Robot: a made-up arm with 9 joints. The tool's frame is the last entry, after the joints. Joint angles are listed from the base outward.
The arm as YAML. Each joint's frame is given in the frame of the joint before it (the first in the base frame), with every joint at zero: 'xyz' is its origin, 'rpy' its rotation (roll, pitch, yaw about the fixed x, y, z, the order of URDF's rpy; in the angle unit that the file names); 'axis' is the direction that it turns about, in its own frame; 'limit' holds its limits. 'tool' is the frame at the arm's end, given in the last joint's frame.
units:
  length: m
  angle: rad
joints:
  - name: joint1
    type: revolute
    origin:
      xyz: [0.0, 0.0, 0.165]
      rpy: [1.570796, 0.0, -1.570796]
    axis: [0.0, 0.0, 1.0]
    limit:
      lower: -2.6
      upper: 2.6
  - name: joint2
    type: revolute
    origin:
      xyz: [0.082, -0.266, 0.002]
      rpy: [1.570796, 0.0, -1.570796]
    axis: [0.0, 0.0, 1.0]
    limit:
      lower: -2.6
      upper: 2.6
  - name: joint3
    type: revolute
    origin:
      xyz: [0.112, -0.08, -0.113]
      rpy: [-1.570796, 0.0, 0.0]
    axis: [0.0, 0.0, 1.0]
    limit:
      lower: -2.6
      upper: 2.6
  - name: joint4
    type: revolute
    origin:
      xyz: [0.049, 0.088, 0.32]
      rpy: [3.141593, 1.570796, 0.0]
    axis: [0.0, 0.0, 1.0]
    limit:
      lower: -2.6
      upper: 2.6
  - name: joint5
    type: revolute
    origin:
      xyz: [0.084, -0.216, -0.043]
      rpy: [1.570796, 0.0, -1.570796]
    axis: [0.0, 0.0, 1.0]
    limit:
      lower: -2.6
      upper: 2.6
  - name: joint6
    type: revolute
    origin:
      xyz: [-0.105, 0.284, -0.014]
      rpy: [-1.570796, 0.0, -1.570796]
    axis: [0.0, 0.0, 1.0]
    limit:
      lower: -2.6
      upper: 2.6
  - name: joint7
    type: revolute
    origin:
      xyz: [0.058, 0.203, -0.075]
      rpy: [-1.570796, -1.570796, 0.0]
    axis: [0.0, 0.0, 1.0]
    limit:
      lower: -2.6
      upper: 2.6
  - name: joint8
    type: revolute
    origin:
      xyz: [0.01, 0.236, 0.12]
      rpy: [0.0, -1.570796, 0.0]
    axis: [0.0, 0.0, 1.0]
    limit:
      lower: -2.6
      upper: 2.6
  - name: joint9
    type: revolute
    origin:
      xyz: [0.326, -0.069, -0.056]
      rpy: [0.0, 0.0, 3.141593]
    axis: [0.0, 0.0, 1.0]
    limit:
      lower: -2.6
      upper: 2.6
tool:
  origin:
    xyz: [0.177, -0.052, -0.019]
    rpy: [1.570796, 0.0, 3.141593]
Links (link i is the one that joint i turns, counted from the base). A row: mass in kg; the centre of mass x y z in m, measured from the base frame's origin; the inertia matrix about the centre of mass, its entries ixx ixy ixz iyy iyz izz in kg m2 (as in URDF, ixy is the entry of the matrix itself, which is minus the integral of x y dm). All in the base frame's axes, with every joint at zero. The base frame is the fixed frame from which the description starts. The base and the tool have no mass.
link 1: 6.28; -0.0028 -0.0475 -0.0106; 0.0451 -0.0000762 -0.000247 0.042 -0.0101 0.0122
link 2: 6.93; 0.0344 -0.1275 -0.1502; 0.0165 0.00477 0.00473 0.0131 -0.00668 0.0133
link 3: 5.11; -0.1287 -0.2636 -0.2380; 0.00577 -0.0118 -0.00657 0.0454 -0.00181 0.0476
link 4: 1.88; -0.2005 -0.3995 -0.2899; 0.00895 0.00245 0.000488 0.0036 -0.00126 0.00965
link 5: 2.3; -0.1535 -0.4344 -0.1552; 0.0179 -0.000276 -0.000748 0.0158 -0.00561 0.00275
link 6: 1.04; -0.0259 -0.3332 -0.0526; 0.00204 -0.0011 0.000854 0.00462 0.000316 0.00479
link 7: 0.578; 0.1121 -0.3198 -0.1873; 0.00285 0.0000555 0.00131 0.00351 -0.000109 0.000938
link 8: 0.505; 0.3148 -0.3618 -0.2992; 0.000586 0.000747 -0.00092 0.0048 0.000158 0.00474
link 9: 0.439; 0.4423 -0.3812 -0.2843; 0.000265 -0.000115 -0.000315 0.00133 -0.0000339 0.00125
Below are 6 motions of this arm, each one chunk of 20 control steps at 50 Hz.
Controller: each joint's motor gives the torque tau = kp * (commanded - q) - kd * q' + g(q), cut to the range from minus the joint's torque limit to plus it. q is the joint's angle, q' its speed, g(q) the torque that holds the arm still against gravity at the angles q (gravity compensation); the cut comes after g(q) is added. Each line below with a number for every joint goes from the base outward.
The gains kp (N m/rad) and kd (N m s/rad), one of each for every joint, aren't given. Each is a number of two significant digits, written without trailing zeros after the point. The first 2 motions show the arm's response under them.
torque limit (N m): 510 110 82 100 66 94 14 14 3.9
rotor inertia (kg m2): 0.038 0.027 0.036 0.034 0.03 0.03 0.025 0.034 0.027
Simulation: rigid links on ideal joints. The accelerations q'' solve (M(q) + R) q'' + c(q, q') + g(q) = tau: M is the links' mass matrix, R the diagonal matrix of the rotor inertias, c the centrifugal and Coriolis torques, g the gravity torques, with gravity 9.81 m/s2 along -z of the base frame. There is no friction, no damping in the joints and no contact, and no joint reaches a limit. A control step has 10 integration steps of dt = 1/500 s. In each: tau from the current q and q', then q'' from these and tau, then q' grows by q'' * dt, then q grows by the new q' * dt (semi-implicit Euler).
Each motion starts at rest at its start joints. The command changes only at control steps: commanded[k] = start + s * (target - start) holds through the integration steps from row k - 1 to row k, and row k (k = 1, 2, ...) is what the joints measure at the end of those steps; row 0 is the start. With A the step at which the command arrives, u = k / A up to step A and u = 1 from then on. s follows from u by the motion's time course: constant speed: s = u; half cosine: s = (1 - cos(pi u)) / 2; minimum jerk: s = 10 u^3 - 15 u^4 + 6 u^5; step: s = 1 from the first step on.
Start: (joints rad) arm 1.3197 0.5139 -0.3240 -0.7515 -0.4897 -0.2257 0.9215 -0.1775 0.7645
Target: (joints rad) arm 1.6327 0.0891 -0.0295 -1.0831 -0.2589 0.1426 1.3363 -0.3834 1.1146
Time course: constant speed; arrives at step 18
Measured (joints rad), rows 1 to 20:
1: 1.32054 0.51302 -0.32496 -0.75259 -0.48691 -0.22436 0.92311 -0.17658 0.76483
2: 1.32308 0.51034 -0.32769 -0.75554 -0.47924 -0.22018 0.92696 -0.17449 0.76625
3: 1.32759 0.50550 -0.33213 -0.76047 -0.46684 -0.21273 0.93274 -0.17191 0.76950
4: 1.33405 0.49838 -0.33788 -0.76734 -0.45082 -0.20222 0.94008 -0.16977 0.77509
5: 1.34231 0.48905 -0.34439 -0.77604 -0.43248 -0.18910 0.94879 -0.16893 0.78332
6: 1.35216 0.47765 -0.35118 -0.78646 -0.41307 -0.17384 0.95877 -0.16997 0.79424
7: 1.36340 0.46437 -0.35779 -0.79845 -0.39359 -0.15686 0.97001 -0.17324 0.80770
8: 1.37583 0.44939 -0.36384 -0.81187 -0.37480 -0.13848 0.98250 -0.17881 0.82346
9: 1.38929 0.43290 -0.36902 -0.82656 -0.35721 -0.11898 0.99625 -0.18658 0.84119
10: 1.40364 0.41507 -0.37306 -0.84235 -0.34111 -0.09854 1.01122 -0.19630 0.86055
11: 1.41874 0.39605 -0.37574 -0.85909 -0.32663 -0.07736 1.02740 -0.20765 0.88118
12: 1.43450 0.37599 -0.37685 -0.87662 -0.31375 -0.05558 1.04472 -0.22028 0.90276
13: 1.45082 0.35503 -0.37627 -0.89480 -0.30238 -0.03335 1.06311 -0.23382 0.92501
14: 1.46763 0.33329 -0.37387 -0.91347 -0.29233 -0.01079 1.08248 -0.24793 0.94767
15: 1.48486 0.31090 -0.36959 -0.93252 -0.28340 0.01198 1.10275 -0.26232 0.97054
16: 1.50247 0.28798 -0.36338 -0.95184 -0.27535 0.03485 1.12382 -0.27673 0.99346
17: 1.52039 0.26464 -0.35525 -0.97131 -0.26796 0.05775 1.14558 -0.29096 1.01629
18: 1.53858 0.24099 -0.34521 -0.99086 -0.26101 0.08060 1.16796 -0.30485 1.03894
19: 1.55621 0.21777 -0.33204 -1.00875 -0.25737 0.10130 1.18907 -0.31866 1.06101
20: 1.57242 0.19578 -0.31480 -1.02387 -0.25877 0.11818 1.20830 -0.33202 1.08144
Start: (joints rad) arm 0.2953 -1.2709 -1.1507 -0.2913 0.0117 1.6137 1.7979 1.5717 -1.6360
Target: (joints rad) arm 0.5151 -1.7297 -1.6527 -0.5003 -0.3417 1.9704 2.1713 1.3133 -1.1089
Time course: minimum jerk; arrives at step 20
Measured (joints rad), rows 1 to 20:
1: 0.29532 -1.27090 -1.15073 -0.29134 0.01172 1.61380 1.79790 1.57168 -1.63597
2: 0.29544 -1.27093 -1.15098 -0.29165 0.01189 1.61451 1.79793 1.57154 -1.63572
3: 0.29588 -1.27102 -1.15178 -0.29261 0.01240 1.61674 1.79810 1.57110 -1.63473
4: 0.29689 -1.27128 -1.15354 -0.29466 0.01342 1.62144 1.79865 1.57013 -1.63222
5: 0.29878 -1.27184 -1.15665 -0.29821 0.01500 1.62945 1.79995 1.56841 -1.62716
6: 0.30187 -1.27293 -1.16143 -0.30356 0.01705 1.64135 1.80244 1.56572 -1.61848
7: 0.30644 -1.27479 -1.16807 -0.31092 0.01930 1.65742 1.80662 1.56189 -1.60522
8: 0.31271 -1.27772 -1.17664 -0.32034 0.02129 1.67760 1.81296 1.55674 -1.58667
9: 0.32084 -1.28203 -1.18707 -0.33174 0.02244 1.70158 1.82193 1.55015 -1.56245
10: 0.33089 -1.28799 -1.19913 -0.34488 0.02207 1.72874 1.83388 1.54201 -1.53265
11: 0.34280 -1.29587 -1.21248 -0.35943 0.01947 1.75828 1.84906 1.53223 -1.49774
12: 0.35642 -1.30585 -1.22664 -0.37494 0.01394 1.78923 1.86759 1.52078 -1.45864
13: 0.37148 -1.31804 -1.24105 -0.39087 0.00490 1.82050 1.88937 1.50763 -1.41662
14: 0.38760 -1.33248 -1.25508 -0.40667 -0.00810 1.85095 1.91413 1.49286 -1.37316
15: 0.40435 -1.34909 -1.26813 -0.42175 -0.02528 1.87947 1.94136 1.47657 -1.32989
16: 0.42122 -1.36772 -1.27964 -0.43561 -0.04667 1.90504 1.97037 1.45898 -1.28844
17: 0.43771 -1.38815 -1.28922 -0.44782 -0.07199 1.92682 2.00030 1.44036 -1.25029
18: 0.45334 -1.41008 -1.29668 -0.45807 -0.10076 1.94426 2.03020 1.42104 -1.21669
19: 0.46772 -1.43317 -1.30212 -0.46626 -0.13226 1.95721 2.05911 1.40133 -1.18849
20: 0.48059 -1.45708 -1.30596 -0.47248 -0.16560 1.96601 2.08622 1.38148 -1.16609
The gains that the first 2 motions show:
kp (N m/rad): 530 56 26 130 52 130 17 17 7.7
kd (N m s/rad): 49 10 3.7 14 4 7.4 2.1 1.2 0.64
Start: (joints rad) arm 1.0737 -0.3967 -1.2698 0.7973 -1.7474 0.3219 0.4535 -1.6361 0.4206
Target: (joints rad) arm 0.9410 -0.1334 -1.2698 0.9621 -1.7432 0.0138 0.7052 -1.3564 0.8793
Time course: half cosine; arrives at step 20
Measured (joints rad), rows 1 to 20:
1: 1.07366 -0.39667 -1.26967 0.79732 -1.74750 0.32165 0.45365 -1.63594 0.42073
2: 1.07349 -0.39653 -1.26911 0.79742 -1.74792 0.32049 0.45433 -1.63515 0.42143
3: 1.07302 -0.39610 -1.26781 0.79777 -1.74873 0.31770 0.45595 -1.63311 0.42339
4: 1.07208 -0.39518 -1.26556 0.79858 -1.74988 0.31268 0.45882 -1.62926 0.42739
5: 1.07051 -0.39355 -1.26230 0.80010 -1.75115 0.30506 0.46319 -1.62313 0.43417
6: 1.06817 -0.39101 -1.25805 0.80254 -1.75230 0.29465 0.46918 -1.61444 0.44434
7: 1.06496 -0.38739 -1.25291 0.80611 -1.75305 0.28142 0.47686 -1.60309 0.45831
8: 1.06082 -0.38258 -1.24707 0.81095 -1.75318 0.26549 0.48621 -1.58917 0.47627
9: 1.05572 -0.37648 -1.24075 0.81715 -1.75250 0.24712 0.49715 -1.57290 0.49820
10: 1.04970 -0.36909 -1.23423 0.82472 -1.75096 0.22666 0.50951 -1.55465 0.52384
11: 1.04280 -0.36041 -1.22780 0.83361 -1.74853 0.20455 0.52308 -1.53487 0.55276
12: 1.03514 -0.35051 -1.22177 0.84371 -1.74532 0.18130 0.53757 -1.51406 0.58434
13: 1.02685 -0.33950 -1.21648 0.85485 -1.74147 0.15746 0.55265 -1.49274 0.61783
14: 1.01808 -0.32753 -1.21222 0.86681 -1.73721 0.13364 0.56799 -1.47146 0.65239
15: 1.00901 -0.31477 -1.20929 0.87933 -1.73279 0.11043 0.58320 -1.45070 0.68710
16: 0.99981 -0.30143 -1.20792 0.89211 -1.72847 0.08846 0.59792 -1.43096 0.72103
17: 0.99069 -0.28773 -1.20833 0.90482 -1.72453 0.06830 0.61183 -1.41264 0.75326
18: 0.98183 -0.27395 -1.21062 0.91711 -1.72120 0.05050 0.62461 -1.39615 0.78293
19: 0.97345 -0.26034 -1.21487 0.92865 -1.71869 0.03556 0.63601 -1.38182 0.80923
20: 0.96572 -0.24717 -1.22104 0.93911 -1.71713 0.02388 0.64580 -1.36997 0.83148

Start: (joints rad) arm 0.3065 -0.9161 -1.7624 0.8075 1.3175 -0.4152 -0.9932 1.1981 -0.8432
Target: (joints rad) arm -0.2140 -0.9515 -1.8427 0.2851 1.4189 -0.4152 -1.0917 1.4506 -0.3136
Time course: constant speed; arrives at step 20
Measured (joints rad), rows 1 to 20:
1: 0.30561 -0.91629 -1.76205 0.80538 1.31638 -0.41375 -0.99448 1.19804 -0.84171
2: 0.30266 -0.91701 -1.76091 0.80025 1.31344 -0.41111 -0.99823 1.19781 -0.83710
3: 0.29698 -0.91843 -1.75895 0.79222 1.30918 -0.40799 -1.00444 1.19761 -0.82866
4: 0.28827 -0.92063 -1.75635 0.78154 1.30454 -0.40486 -1.01256 1.19782 -0.81626
5: 0.27646 -0.92353 -1.75336 0.76844 1.30051 -0.40202 -1.02195 1.19888 -0.80013
6: 0.26167 -0.92701 -1.75022 0.75317 1.29788 -0.39966 -1.03205 1.20123 -0.78075
7: 0.24410 -0.93085 -1.74712 0.73592 1.29718 -0.39790 -1.04241 1.20528 -0.75869
8: 0.22405 -0.93487 -1.74420 0.71690 1.29869 -0.39679 -1.05271 1.21135 -0.73457
9: 0.20183 -0.93883 -1.74157 0.69629 1.30246 -0.39632 -1.06270 1.21968 -0.70898
10: 0.17780 -0.94256 -1.73932 0.67426 1.30835 -0.39645 -1.07225 1.23037 -0.68244
11: 0.15229 -0.94590 -1.73749 0.65100 1.31610 -0.39711 -1.08122 1.24339 -0.65540
12: 0.12562 -0.94873 -1.73613 0.62668 1.32534 -0.39821 -1.08955 1.25859 -0.62820
13: 0.09810 -0.95096 -1.73527 0.60147 1.33567 -0.39965 -1.09716 1.27571 -0.60110
14: 0.06999 -0.95256 -1.73492 0.57553 1.34668 -0.40136 -1.10400 1.29440 -0.57424
15: 0.04152 -0.95354 -1.73510 0.54901 1.35798 -0.40323 -1.11003 1.31427 -0.54772
16: 0.01287 -0.95392 -1.73579 0.52205 1.36920 -0.40518 -1.11520 1.33488 -0.52155
17: -0.01579 -0.95376 -1.73699 0.49478 1.38007 -0.40714 -1.11952 1.35580 -0.49569
18: -0.04434 -0.95313 -1.73869 0.46731 1.39034 -0.40906 -1.12299 1.37662 -0.47008
19: -0.07271 -0.95211 -1.74085 0.43973 1.39985 -0.41089 -1.12565 1.39699 -0.44463
20: -0.10082 -0.95081 -1.74348 0.41211 1.40849 -0.41258 -1.12755 1.41663 -0.41925

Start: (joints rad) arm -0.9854 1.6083 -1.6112 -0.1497 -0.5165 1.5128 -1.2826 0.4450 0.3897
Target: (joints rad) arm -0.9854 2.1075 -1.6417 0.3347 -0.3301 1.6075 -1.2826 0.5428 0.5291
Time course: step
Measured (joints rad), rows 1 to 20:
1: -0.98512 1.62782 -1.60977 -0.09356 -0.53099 1.54770 -1.29095 0.44627 0.39842
2: -0.98447 1.65600 -1.61211 -0.02543 -0.53903 1.57677 -1.30611 0.45901 0.41542
3: -0.98417 1.68576 -1.61981 0.03470 -0.53526 1.59229 -1.31658 0.48056 0.43524
4: -0.98445 1.71594 -1.63204 0.08696 -0.52235 1.59881 -1.31939 0.50573 0.45477
5: -0.98530 1.74580 -1.64742 0.13237 -0.50324 1.59977 -1.31509 0.53054 0.47216
6: -0.98655 1.77476 -1.66450 0.17172 -0.48055 1.59760 -1.30539 0.55246 0.48650
7: -0.98804 1.80242 -1.68186 0.20560 -0.45638 1.59398 -1.29223 0.57024 0.49753
8: -0.98958 1.82856 -1.69827 0.23449 -0.43236 1.59007 -1.27743 0.58349 0.50543
9: -0.99104 1.85306 -1.71269 0.25879 -0.40968 1.58660 -1.26254 0.59236 0.51065
10: -0.99228 1.87595 -1.72437 0.27889 -0.38912 1.58404 -1.24882 0.59730 0.51378
11: -0.99323 1.89732 -1.73283 0.29519 -0.37111 1.58259 -1.23718 0.59889 0.51543
12: -0.99383 1.91728 -1.73785 0.30810 -0.35586 1.58232 -1.22819 0.59771 0.51618
13: -0.99406 1.93597 -1.73947 0.31800 -0.34334 1.58316 -1.22218 0.59433 0.51652
14: -0.99392 1.95354 -1.73793 0.32531 -0.33338 1.58496 -1.21916 0.58929 0.51682
15: -0.99346 1.97010 -1.73362 0.33041 -0.32572 1.58752 -1.21900 0.58307 0.51732
16: -0.99270 1.98579 -1.72699 0.33368 -0.32002 1.59064 -1.22138 0.57610 0.51818
17: -0.99171 2.00068 -1.71858 0.33547 -0.31594 1.59409 -1.22591 0.56878 0.51943
18: -0.99055 2.01487 -1.70888 0.33608 -0.31311 1.59769 -1.23213 0.56143 0.52105
19: -0.98928 2.02839 -1.69839 0.33580 -0.31121 1.60126 -1.23959 0.55432 0.52296
20: -0.98795 2.04129 -1.68752 0.33488 -0.30992 1.60468 -1.24784 0.54768 0.52507

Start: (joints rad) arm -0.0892 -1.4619 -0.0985 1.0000 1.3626 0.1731 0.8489 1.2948 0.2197
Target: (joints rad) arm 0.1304 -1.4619 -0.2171 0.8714 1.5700 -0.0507 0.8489 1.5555 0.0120
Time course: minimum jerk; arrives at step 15
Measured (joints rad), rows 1 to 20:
1: -0.08917 -1.46185 -0.09861 0.99999 1.36266 0.17300 0.84895 1.29481 0.21968
2: -0.08890 -1.46152 -0.09947 0.99992 1.36311 0.17223 0.84929 1.29497 0.21953
3: -0.08799 -1.46046 -0.10221 0.99960 1.36454 0.16989 0.85033 1.29569 0.21890
4: -0.08587 -1.45827 -0.10809 0.99880 1.36757 0.16505 0.85244 1.29770 0.21728
5: -0.08192 -1.45467 -0.11814 0.99723 1.37267 0.15700 0.85582 1.30191 0.21399
6: -0.07559 -1.44963 -0.13288 0.99461 1.38009 0.14544 0.86044 1.30918 0.20840
7: -0.06649 -1.44338 -0.15224 0.99076 1.38979 0.13046 0.86601 1.32013 0.19999
8: -0.05447 -1.43638 -0.17553 0.98556 1.40146 0.11255 0.87209 1.33502 0.18850
9: -0.03964 -1.42925 -0.20143 0.97903 1.41459 0.09255 0.87813 1.35366 0.17400
10: -0.02242 -1.42269 -0.22818 0.97131 1.42852 0.07151 0.88360 1.37544 0.15686
11: -0.00347 -1.41734 -0.25371 0.96266 1.44249 0.05061 0.88812 1.39945 0.13776
12: 0.01635 -1.41375 -0.27587 0.95344 1.45580 0.03098 0.89150 1.42454 0.11761
13: 0.03609 -1.41224 -0.29278 0.94407 1.46786 0.01359 0.89382 1.44954 0.09741
14: 0.05488 -1.41285 -0.30313 0.93493 1.47838 -0.00092 0.89532 1.47329 0.07817
15: 0.07201 -1.41534 -0.30652 0.92632 1.48742 -0.01245 0.89637 1.49484 0.06074
16: 0.08712 -1.41920 -0.30365 0.91838 1.49550 -0.02149 0.89730 1.51355 0.04566
17: 0.10010 -1.42384 -0.29575 0.91110 1.50323 -0.02870 0.89826 1.52921 0.03314
18: 0.11099 -1.42880 -0.28415 0.90443 1.51110 -0.03461 0.89916 1.54191 0.02311
19: 0.11988 -1.43378 -0.27002 0.89828 1.51939 -0.03958 0.89977 1.55196 0.01535
20: 0.12693 -1.43856 -0.25434 0.89260 1.52817 -0.04387 0.89977 1.55974 0.00952

